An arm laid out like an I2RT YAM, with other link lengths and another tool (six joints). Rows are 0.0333 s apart.
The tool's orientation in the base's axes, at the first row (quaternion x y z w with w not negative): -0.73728 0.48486 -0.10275 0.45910
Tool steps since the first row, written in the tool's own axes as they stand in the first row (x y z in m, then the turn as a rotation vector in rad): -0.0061 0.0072 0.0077 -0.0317 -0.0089 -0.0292; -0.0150 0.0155 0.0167 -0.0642 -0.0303 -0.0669; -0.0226 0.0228 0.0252 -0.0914 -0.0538 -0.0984; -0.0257 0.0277 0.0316 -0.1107 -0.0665 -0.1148; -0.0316 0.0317 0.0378 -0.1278 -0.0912 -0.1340; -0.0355 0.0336 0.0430 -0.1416 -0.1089 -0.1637; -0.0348 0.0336 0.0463 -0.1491 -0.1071 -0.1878; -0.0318 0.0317 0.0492 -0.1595 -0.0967 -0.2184; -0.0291 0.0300 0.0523 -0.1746 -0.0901 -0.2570; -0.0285 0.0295 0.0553 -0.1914 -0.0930 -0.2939; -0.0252 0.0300 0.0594 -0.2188 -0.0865 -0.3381; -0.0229 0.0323 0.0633 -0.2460 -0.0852 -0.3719; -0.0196 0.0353 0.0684 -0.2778 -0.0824 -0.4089
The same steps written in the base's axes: -0.0030 0.0086 -0.0081 -0.0280 0.0098 0.0325; -0.0073 0.0201 -0.0169 -0.0538 0.0166 0.0797; -0.0106 0.0304 -0.0251 -0.0718 0.0230 0.1235; -0.0114 0.0360 -0.0316 -0.0835 0.0305 0.1481; -0.0132 0.0440 -0.0364 -0.0884 0.0359 0.1830; -0.0133 0.0499 -0.0396 -0.1021 0.0319 0.2174; -0.0109 0.0513 -0.0417 -0.1214 0.0238 0.2316; -0.0065 0.0507 -0.0427 -0.1514 0.0135 0.2437; -0.0022 0.0505 -0.0439 -0.1863 0.0027 0.2645; 0.0002 0.0518 -0.0454 -0.2150 -0.0047 0.2922; 0.0040 0.0514 -0.0490 -0.2594 -0.0088 0.3199; 0.0061 0.0516 -0.0536 -0.2942 -0.0064 0.3457; 0.0089 0.0515 -0.0598 -0.3342 -0.0023 0.3735
